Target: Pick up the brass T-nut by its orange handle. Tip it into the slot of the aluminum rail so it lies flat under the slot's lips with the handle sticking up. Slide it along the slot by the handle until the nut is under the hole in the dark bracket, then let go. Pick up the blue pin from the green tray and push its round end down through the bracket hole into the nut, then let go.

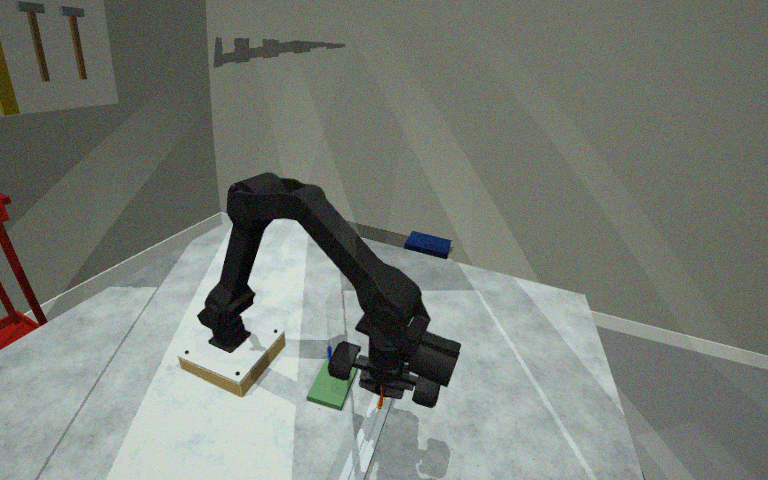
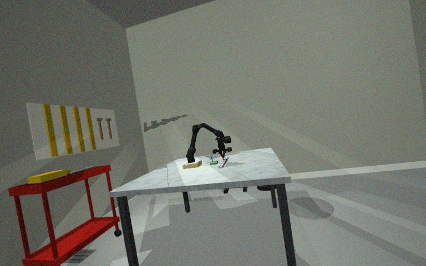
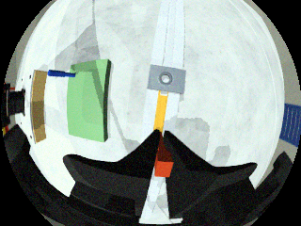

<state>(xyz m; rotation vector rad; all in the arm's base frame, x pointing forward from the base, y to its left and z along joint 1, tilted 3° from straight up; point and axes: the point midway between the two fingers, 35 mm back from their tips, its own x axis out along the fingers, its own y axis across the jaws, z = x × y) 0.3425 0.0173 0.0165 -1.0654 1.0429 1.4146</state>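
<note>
Right now my gripper tip is 3 cm to the right of the aluminum rail and 3 cm above it. Round my gripper tip: blue pin 13 cm behind, 4 cm to the left, 2 cm below; then green tray 12 cm behind, 3 cm to the left, 4 cm below; then brass T-nut 2 cm to the left.
</note>
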